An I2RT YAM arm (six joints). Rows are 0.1 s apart.
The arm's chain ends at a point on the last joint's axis. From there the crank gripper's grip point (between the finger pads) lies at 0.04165 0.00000 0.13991 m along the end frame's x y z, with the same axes.
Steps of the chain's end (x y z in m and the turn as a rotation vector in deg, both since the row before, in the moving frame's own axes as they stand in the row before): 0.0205, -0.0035, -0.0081, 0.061, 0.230, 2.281; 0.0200, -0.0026, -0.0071, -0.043, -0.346, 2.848; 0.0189, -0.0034, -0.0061, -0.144, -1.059, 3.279; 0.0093, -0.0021, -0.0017, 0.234, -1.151, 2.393; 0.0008, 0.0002, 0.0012, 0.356, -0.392, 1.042; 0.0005, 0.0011, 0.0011, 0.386, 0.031, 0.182; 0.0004, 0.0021, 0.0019, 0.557, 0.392, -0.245; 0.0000, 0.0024, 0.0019, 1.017, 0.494, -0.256; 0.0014, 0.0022, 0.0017, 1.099, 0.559, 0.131; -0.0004, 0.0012, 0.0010, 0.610, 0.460, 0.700
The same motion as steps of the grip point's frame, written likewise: 0.0210, -0.0020, -0.0083, 0.061, 0.230, 2.281; 0.0191, -0.0004, -0.0069, -0.043, -0.346, 2.848; 0.0162, -0.0007, -0.0054, -0.144, -1.059, 3.279; 0.0065, -0.0010, -0.0009, 0.234, -1.151, 2.393; -0.0002, 0.0001, 0.0015, 0.356, -0.392, 1.042; 0.0006, 0.0003, 0.0011, 0.386, 0.031, 0.182; 0.0014, 0.0006, 0.0016, 0.557, 0.392, -0.245; 0.0012, -0.0003, 0.0015, 1.017, 0.494, -0.256; 0.0028, -0.0004, 0.0013, 1.099, 0.559, 0.131; 0.0007, 0.0002, 0.0007, 0.610, 0.460, 0.700
